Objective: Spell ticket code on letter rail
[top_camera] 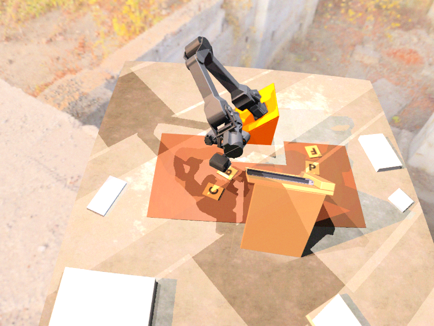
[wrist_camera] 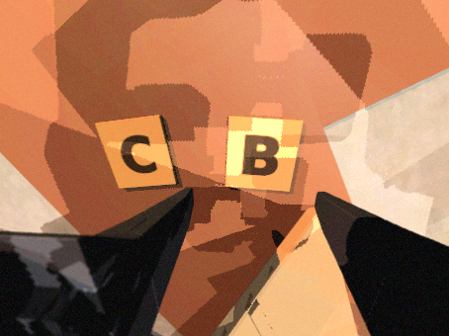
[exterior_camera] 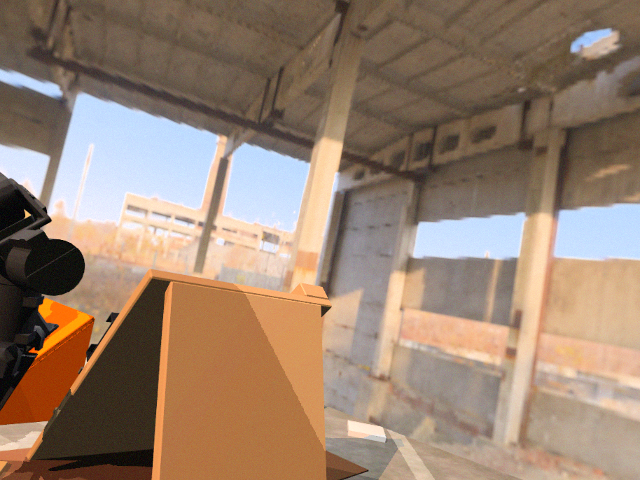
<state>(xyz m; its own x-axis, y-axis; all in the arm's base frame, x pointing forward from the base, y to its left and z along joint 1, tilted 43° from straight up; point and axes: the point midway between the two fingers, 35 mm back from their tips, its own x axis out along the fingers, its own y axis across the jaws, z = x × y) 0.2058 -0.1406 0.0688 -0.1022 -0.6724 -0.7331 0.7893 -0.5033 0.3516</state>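
Now: gripper tip 10 mm past the orange mat, 120 mm to the right of it and 60 mm above it. The rest, counted from my gripper tip: white ticket: 90 mm ahead, 120 mm to the left, 50 mm above; grey slab: 60 mm ahead, 440 mm to the right, 60 mm below.
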